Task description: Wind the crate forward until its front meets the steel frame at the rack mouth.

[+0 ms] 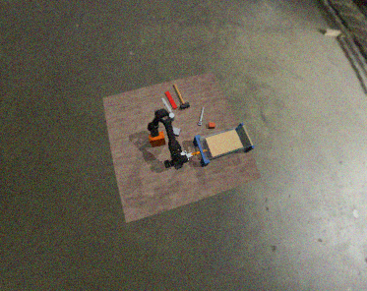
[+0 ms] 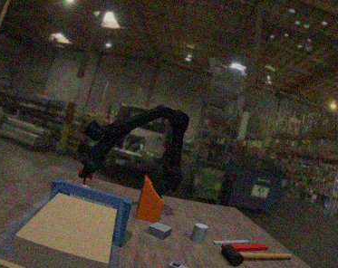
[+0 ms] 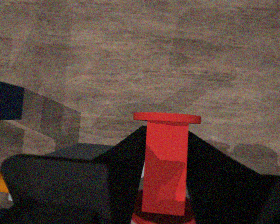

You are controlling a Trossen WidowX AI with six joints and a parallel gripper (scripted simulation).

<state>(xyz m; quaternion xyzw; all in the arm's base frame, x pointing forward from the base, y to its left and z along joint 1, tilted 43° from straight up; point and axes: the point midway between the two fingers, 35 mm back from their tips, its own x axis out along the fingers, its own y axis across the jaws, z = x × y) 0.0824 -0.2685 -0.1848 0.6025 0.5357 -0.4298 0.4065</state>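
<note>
My gripper tip is now 40 mm to the right of the winch handle, 30 mm short of it and 30 mm above it. The rest, counted from my gripper tip: blue steel frame 240 mm ahead, 70 mm to the left, 30 mm below; then winch 100 mm below, 70 mm to the left, 60 mm ahead; then red knob 20 mm to the left.
</note>
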